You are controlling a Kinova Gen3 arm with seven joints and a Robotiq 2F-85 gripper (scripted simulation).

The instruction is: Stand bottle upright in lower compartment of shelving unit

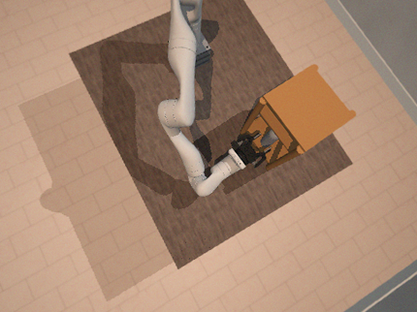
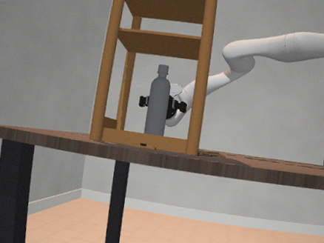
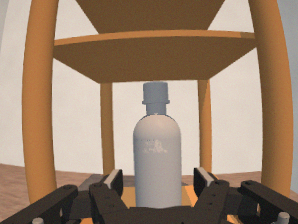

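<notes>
Right now the grey bottle is 5 cm to the left of my hand and 3 cm above it. The rest, counted from my hand: orange shelving unit 11 cm to the left, 6 cm above, 1 cm ahead.
</notes>
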